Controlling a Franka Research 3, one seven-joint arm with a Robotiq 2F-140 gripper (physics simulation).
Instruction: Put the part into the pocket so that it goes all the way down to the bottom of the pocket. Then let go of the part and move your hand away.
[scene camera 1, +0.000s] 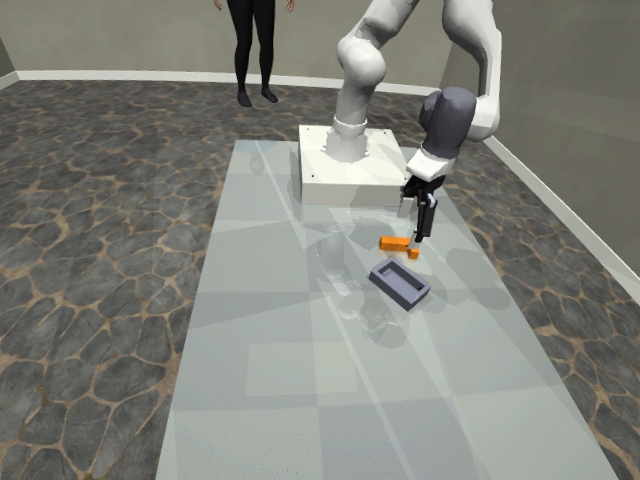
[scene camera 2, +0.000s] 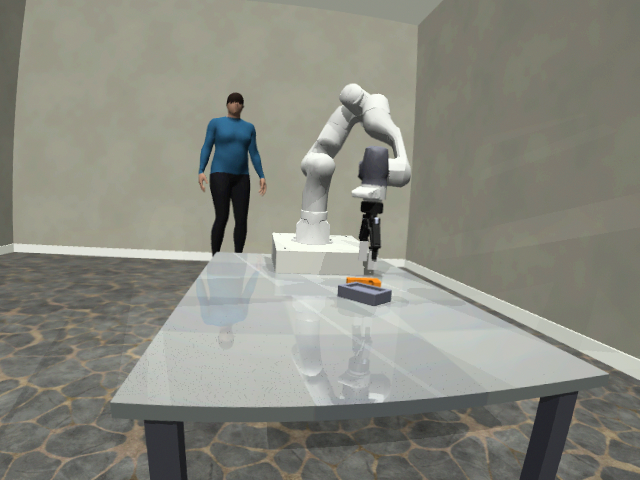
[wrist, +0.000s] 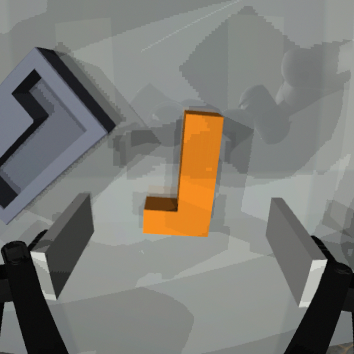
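The orange L-shaped part (scene camera 1: 394, 243) (scene camera 2: 361, 281) (wrist: 200, 170) lies flat on the table. The grey-blue block (scene camera 1: 410, 299) (scene camera 2: 356, 295) (wrist: 55, 170) lies beside it, apart from it and turned at an angle. Its L-shaped pocket (scene camera 1: 401, 280) (wrist: 60, 125) is empty, and the left side of the block is cut off in the wrist view. My gripper (scene camera 1: 410, 224) (scene camera 2: 366, 258) (wrist: 179, 215) is open and empty, above the table near the part. In the wrist view its fingers stand wide on either side, with the short foot of the part near the middle between them.
The white robot base (scene camera 1: 351, 192) (scene camera 2: 317, 260) stands at the back of the glossy table (scene camera 1: 248, 439) (scene camera 2: 248, 392). A person (scene camera 1: 253, 46) (scene camera 2: 231, 144) stands on the floor behind the table. A wall (scene camera 1: 578, 129) (scene camera 2: 516, 155) rises on the right.
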